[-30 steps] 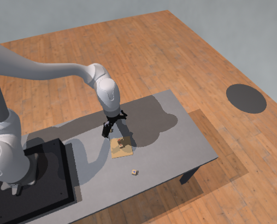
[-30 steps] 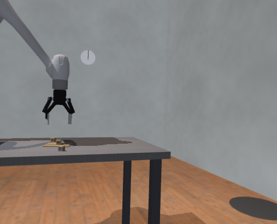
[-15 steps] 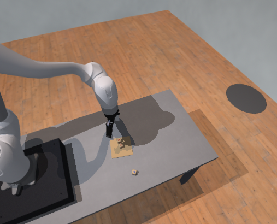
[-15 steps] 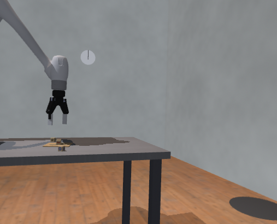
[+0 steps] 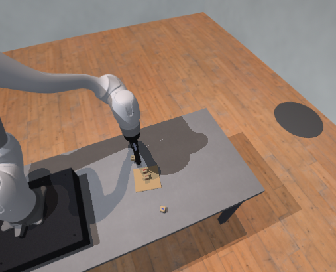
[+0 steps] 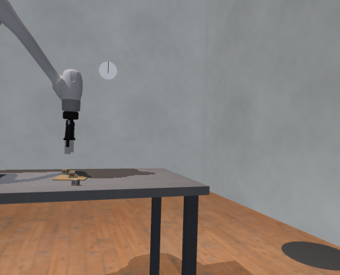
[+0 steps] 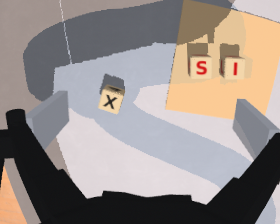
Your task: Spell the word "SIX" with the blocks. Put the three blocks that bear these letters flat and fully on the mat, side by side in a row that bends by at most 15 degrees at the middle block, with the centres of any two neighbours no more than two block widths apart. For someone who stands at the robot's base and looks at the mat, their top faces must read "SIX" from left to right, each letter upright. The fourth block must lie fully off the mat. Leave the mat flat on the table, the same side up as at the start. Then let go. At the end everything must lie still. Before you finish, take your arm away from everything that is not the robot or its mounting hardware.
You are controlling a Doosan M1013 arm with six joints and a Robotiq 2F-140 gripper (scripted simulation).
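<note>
My gripper is now 11 cm above the block, 5 cm to the right of it and 3 cm past it. The rest, counted from my hand: tan mat: 12 cm below, 9 cm to the right, 3 cm ahead.
</note>
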